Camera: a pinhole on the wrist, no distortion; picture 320 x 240 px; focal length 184.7 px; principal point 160.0 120.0 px. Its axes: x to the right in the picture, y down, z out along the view. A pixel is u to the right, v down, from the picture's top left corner.
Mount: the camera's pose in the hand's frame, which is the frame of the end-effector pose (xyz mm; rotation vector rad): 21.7 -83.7 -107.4 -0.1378 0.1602 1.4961
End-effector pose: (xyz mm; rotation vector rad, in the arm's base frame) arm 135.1 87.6 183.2 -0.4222 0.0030 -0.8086
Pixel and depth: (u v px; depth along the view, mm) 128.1 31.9 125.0
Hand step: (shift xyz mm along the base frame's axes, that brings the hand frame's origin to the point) 0.5 -103.1 61.6
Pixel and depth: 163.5 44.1 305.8
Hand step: 117.6 -56.0 209.5
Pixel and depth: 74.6 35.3 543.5
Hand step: 89.3 -162.9 564.0
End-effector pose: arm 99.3 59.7 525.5 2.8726 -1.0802 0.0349
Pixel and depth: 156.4 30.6 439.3
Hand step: 196.6 -166.0 -313.0
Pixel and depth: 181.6 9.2 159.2
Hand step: 118.9 -51.8 -41.3
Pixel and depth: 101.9 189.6 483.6
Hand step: -37.8 171.3 -411.7
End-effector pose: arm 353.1 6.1 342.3 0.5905 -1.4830 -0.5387
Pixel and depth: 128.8 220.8 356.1
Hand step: -257.3 56.8 -167.1
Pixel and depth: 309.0 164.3 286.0
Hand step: -135.6 163.0 114.4
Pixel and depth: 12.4 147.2 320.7
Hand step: -250.3 -187.8 -206.0
